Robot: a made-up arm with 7 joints. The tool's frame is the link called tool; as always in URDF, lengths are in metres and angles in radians.
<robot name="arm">
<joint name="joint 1" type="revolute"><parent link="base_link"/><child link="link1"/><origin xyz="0.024 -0.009 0.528"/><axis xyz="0 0 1"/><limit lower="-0.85" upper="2.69"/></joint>
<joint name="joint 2" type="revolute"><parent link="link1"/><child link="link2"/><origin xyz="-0.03 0.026 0.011"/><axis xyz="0 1 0"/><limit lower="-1.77" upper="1.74"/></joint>
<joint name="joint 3" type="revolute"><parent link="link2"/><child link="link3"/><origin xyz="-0.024 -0.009 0.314"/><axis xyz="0 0 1"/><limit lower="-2.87" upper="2.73"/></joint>
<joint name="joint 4" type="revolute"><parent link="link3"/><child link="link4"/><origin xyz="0.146 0.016 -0.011"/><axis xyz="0 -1 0"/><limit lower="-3.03" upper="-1.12"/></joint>
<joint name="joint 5" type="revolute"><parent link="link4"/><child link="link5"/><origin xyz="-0.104 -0.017 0.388"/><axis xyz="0 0 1"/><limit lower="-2.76" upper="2.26"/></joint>
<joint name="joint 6" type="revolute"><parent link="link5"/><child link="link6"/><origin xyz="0.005 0.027 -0.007"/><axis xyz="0 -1 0"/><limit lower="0.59" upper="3.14"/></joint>
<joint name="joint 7" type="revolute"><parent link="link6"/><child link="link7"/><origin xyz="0.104 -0.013 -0.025"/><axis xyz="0 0 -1"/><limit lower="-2.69" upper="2.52"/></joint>
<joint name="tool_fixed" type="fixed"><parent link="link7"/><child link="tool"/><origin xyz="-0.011 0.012 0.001" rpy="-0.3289 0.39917 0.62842"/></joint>
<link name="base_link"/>
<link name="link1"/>
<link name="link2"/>
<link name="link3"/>
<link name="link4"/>
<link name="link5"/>
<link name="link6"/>
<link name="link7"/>
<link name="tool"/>
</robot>
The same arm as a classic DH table. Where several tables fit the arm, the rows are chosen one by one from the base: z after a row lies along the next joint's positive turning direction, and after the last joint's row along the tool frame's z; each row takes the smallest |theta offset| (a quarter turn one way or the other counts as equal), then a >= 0, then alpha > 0; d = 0 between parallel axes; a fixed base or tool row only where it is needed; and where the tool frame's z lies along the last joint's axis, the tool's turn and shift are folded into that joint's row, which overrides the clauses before.
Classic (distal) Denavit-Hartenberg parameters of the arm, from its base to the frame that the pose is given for. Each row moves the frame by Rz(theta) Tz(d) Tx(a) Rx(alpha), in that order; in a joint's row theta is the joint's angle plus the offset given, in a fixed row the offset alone. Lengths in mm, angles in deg.
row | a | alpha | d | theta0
base (fixed) | 25.6 | 0 | 0 | -20.56
joint 1 | -30 | -90 | 539 | 20.56
joint 2 | -24 | 90 | 17 | 0
joint 3 | 146 | 90 | 303 | 0
joint 4 | -104 | -90 | 1 | 0
joint 5 | 5 | 90 | 381 | 0
joint 6 | 104 | 90 | -14 | 0
joint 7 | -13.4 | 150.69 | 40.5 | 12.71
tool (fixed) | 0 | 0 | 19 | 52.56
Joint limits (deg, base to tool): -48.7..154.13 -101.41..99.69 -164.44..156.42 -173.61..-64.17 -158.14..129.49 33.8..179.91 -154.13..144.39

